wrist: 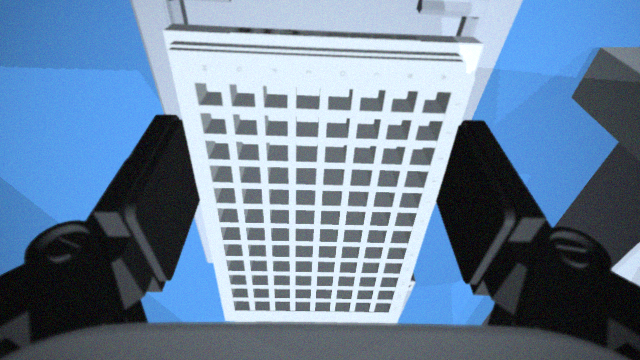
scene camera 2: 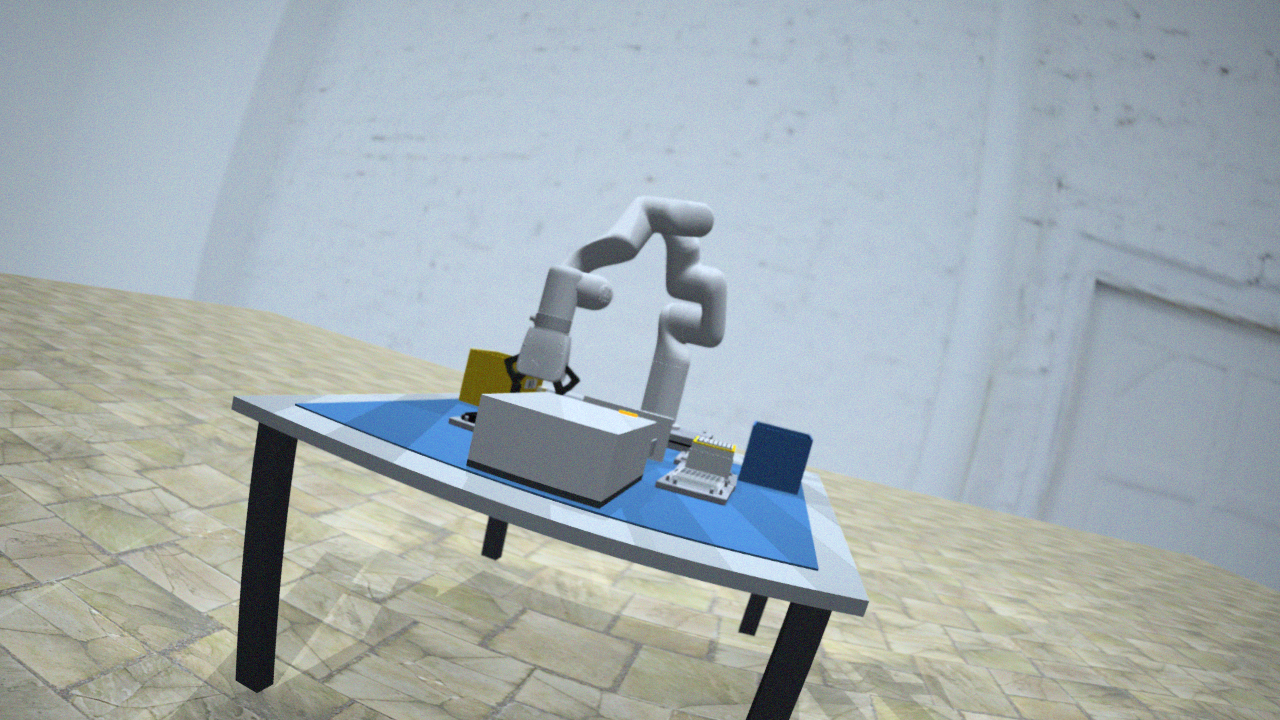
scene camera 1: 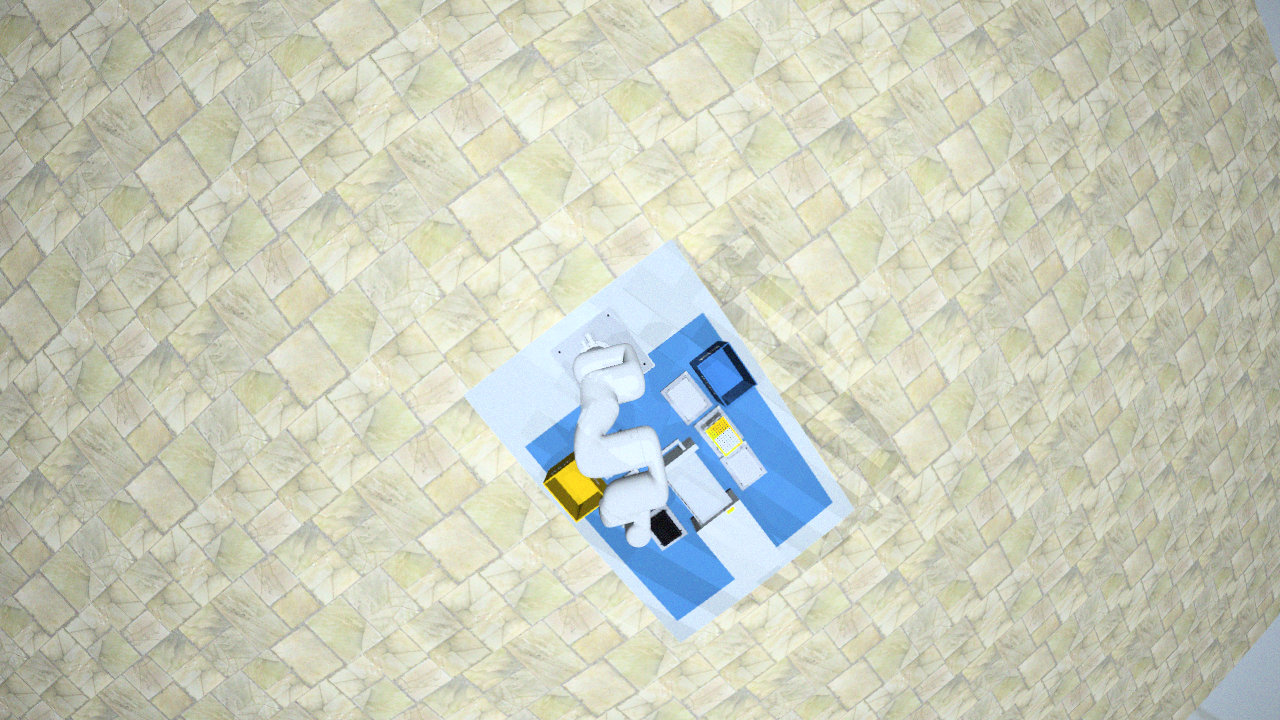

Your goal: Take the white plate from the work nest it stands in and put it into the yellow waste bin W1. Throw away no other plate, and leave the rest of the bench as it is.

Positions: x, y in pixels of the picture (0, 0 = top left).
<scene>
my gripper: wrist; scene camera 2
yellow-and-white rack: scene camera 2 709, 456; scene camera 1 717, 428; not seen in the wrist view (out of frame)
same spot on my gripper: [wrist: 77, 274] = [scene camera 2: 520, 378]
</scene>
